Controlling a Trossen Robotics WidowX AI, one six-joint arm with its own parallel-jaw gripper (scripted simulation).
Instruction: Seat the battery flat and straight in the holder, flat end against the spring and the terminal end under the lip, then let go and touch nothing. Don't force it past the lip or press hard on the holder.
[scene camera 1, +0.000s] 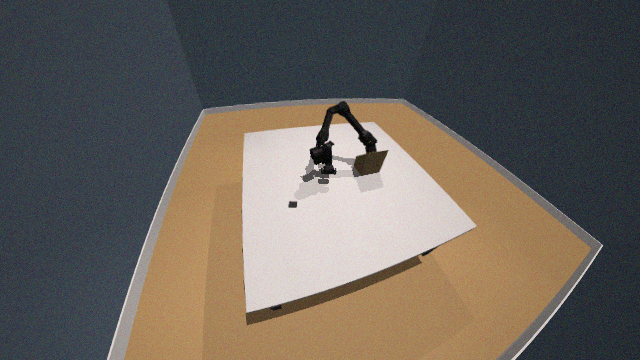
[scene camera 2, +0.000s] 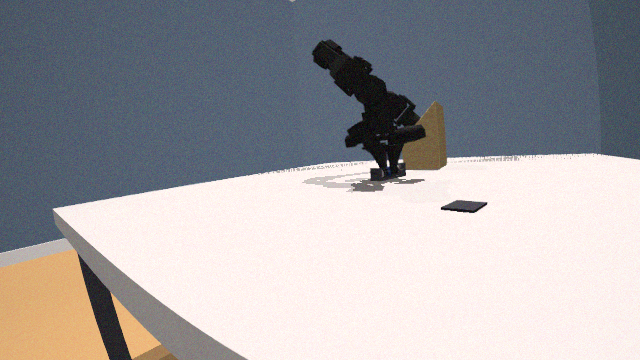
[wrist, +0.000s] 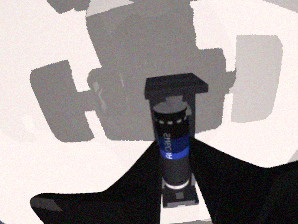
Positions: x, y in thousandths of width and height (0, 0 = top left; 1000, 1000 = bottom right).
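Observation:
In scene camera 2 the gripper (scene camera 2: 609, 485) is visible, and the wrist view (wrist: 579, 645) shows it too.

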